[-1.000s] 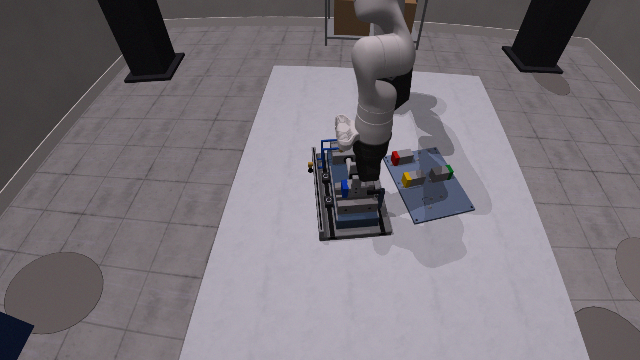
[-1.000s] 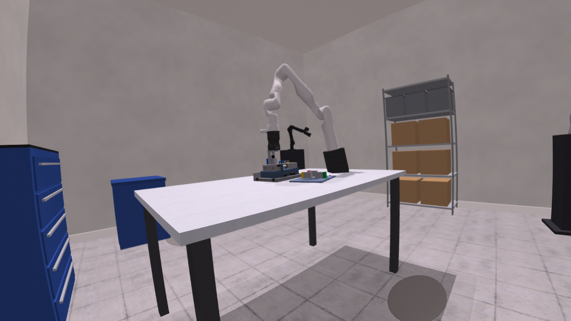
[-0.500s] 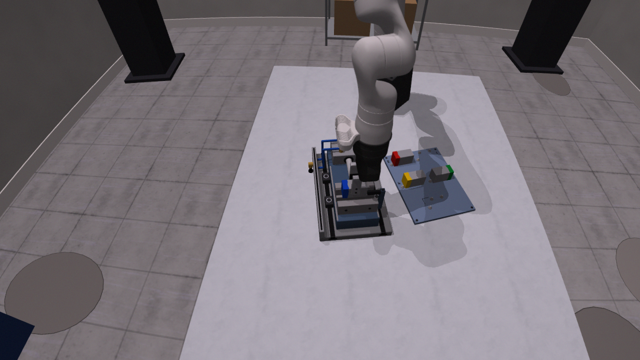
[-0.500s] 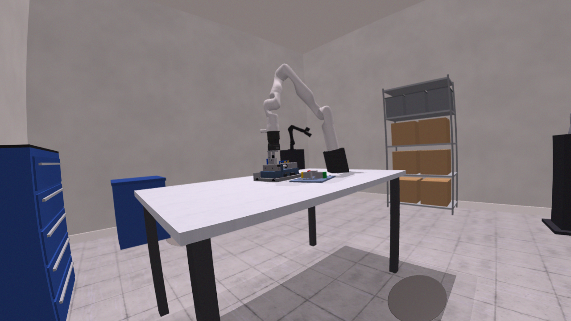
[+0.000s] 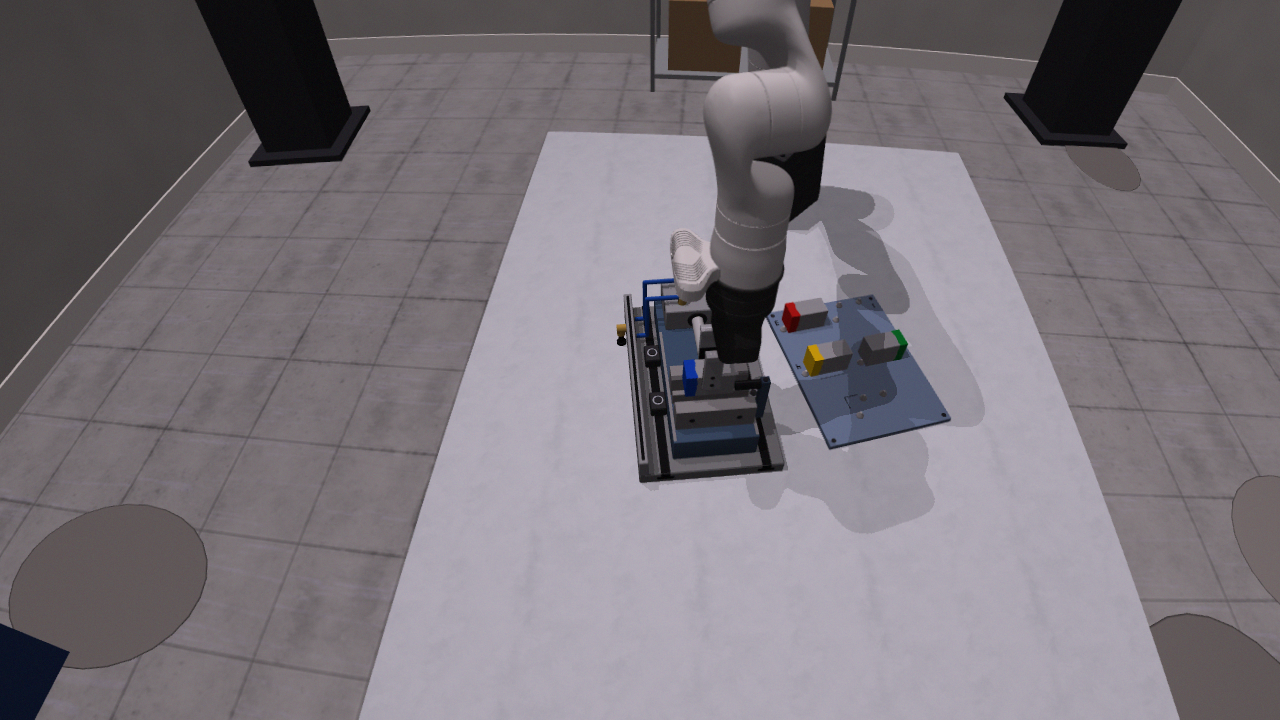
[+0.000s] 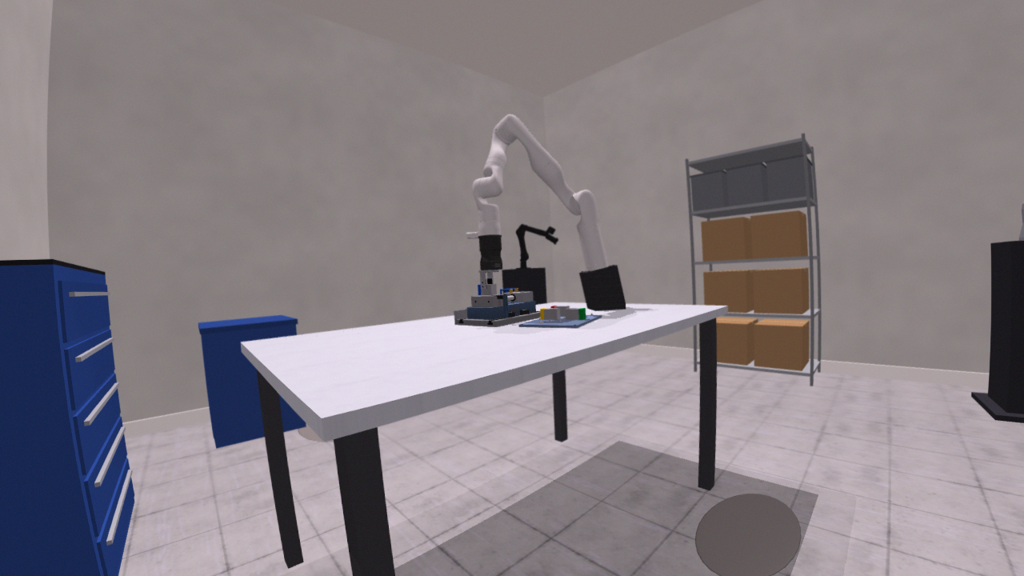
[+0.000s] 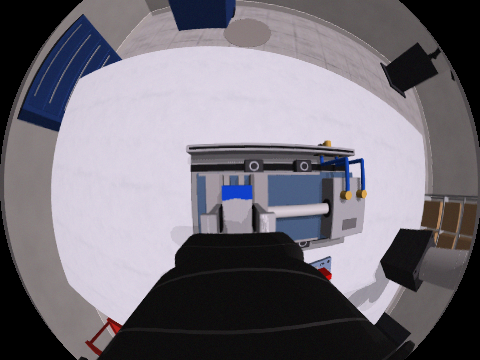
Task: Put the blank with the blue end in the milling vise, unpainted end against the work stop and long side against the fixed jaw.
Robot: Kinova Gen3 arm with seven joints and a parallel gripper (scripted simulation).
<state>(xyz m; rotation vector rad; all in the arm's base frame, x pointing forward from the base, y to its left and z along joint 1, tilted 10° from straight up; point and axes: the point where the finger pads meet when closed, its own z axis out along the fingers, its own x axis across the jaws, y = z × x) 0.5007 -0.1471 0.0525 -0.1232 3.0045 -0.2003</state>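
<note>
The blue-ended blank lies 20 mm below my hand. From my hand the other things lie so: vise base rail 70 mm behind, 90 mm to the right, 100 mm below; work stop rod 10 mm behind, 50 mm to the left, 50 mm below; fixed jaw 30 mm ahead, 10 mm to the left, 60 mm below.
</note>
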